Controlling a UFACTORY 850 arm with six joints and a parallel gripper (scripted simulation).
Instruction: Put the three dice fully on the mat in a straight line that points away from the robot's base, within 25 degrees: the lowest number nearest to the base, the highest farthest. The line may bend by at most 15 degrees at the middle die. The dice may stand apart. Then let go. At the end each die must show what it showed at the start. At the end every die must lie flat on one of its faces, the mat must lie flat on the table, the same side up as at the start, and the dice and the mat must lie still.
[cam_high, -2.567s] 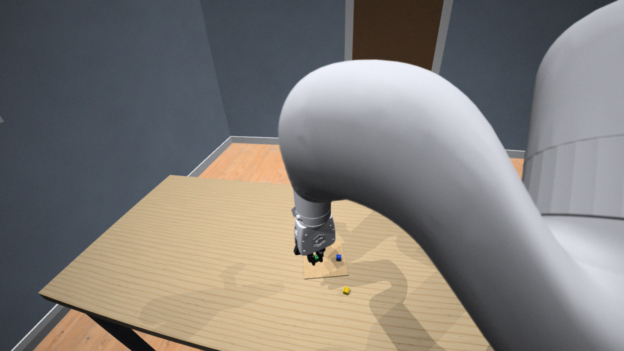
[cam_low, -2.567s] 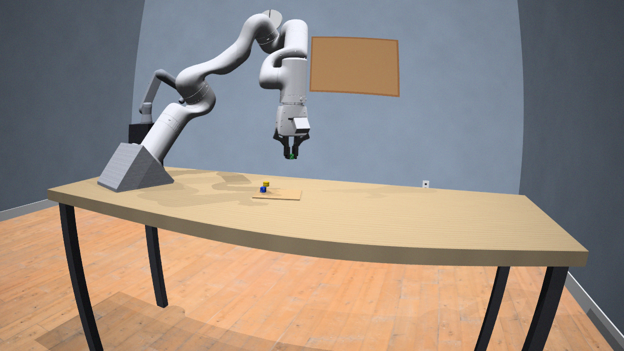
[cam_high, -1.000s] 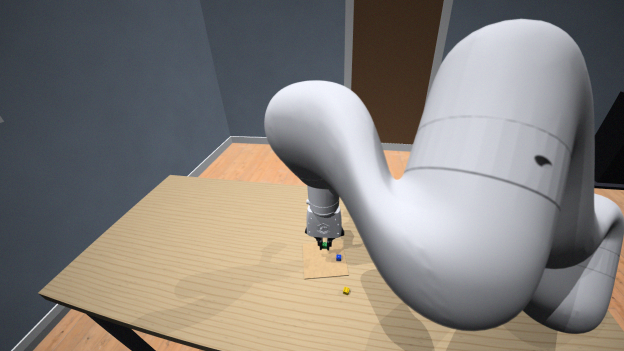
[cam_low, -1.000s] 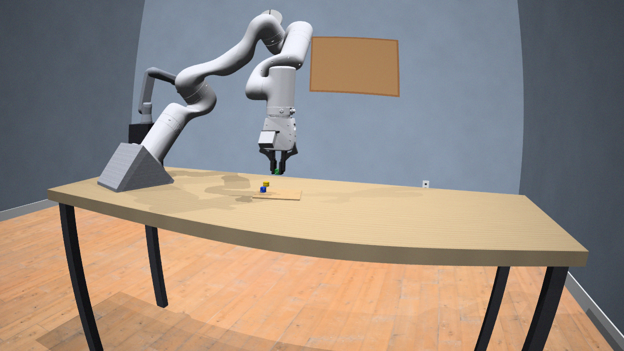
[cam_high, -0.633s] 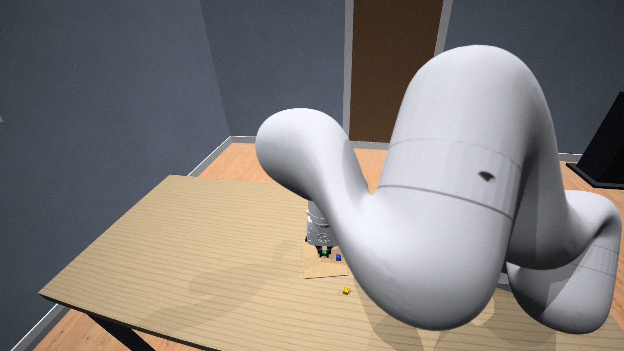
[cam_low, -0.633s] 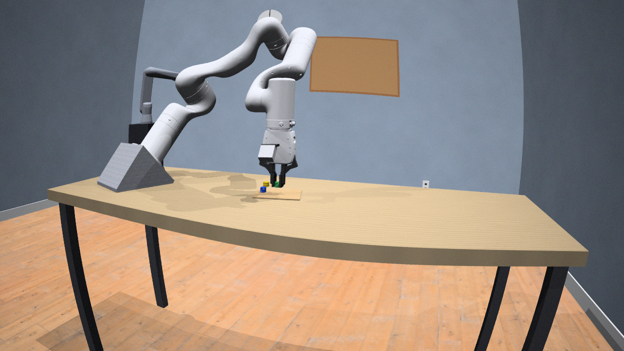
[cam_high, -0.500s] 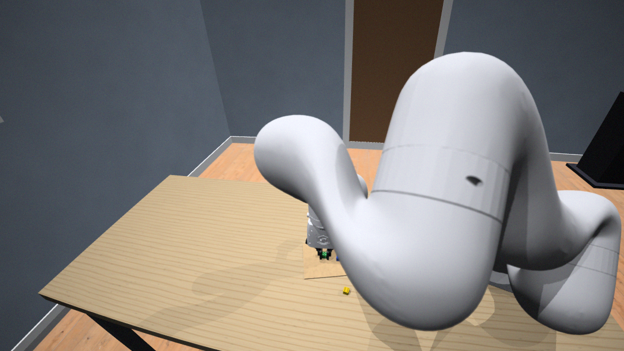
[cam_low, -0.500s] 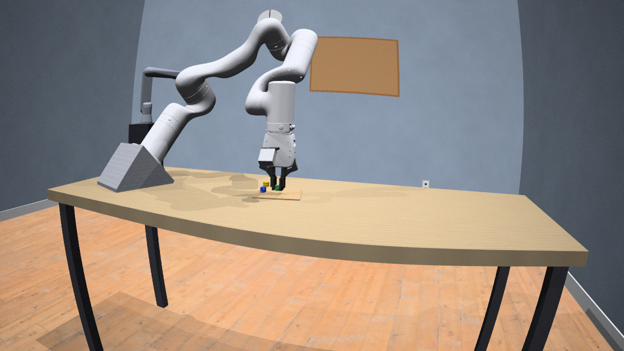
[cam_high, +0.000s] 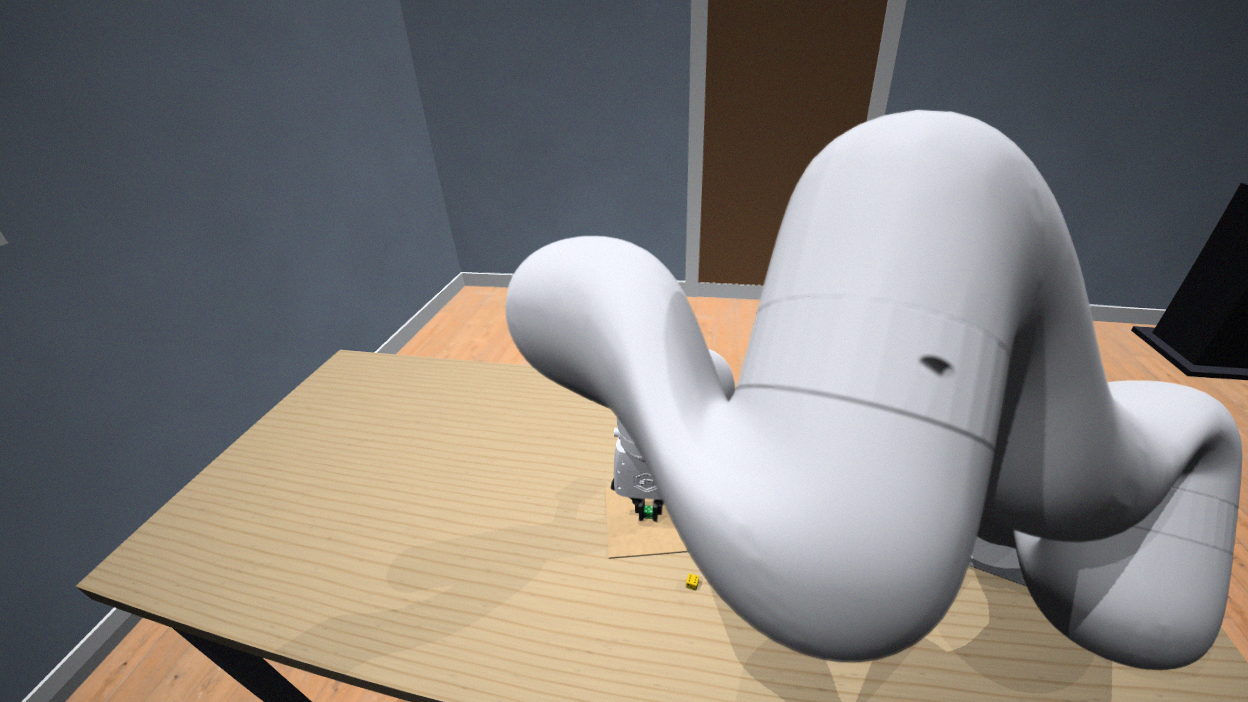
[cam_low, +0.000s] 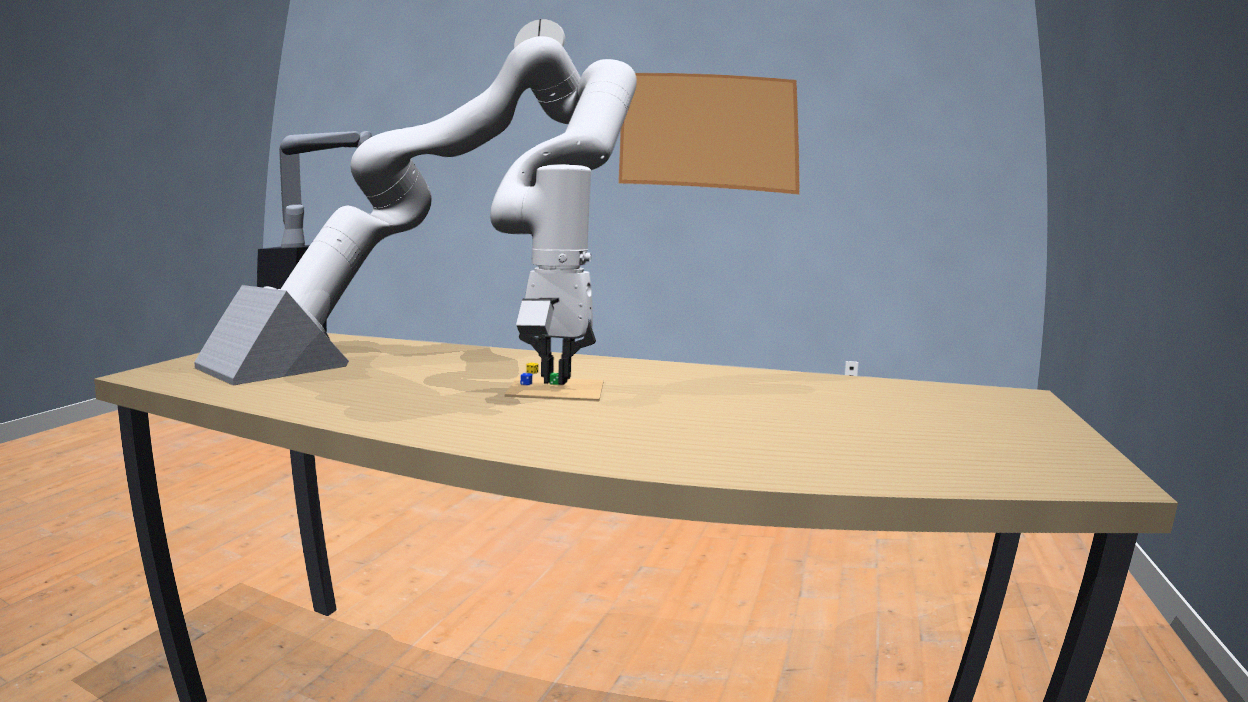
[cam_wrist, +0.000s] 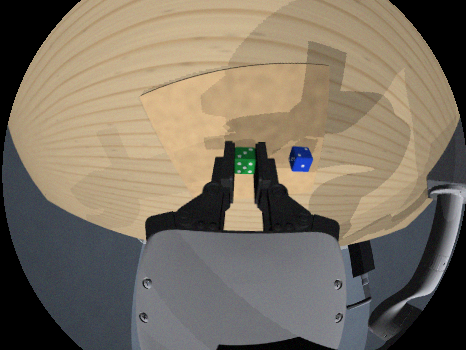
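Now: the green die 1 cm below my hand. The rest, counted from my hand: yellow die: 8 cm behind, 11 cm to the left, 2 cm below; blue die: 5 cm behind, 2 cm below; tan mat: 3 cm below.
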